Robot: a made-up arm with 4 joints.
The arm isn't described. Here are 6 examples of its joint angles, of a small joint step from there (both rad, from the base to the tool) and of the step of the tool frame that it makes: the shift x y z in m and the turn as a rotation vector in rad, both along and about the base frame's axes.
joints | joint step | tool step
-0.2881 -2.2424 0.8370 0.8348 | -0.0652 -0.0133 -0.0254 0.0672 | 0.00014 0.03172 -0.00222 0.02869 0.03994 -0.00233
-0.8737 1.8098 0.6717 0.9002 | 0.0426 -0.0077 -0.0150 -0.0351 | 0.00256 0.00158 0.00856 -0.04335 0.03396 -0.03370
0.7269 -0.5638 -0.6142 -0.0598 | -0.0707 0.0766 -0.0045 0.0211 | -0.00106 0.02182 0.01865 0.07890 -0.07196 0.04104
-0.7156 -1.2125 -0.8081 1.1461 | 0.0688 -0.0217 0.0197 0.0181 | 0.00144 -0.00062 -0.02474 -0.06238 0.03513 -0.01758
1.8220 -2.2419 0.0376 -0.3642 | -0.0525 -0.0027 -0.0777 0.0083 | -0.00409 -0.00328 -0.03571 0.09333 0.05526 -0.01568
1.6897 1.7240 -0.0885 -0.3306 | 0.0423 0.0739 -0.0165 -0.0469 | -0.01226 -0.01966 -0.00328 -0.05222 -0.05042 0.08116
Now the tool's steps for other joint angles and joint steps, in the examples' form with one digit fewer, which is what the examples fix.
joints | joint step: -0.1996 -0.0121 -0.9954 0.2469 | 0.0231 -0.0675 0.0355 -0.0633
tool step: 0.0017 -0.0035 -0.0079 -0.0431 0.0851 0.0352
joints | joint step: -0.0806 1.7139 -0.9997 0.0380 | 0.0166 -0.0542 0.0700 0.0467
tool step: -0.0028 -0.0003 -0.0020 -0.0163 0.0293 0.1148
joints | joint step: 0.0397 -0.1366 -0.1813 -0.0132 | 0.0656 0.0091 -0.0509 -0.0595
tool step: -0.0015 0.0128 -0.0102 -0.1650 -0.0025 0.0406
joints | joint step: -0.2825 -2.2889 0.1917 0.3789 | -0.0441 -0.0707 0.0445 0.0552
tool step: -0.0181 0.0079 -0.0003 -0.0376 0.0896 -0.0261
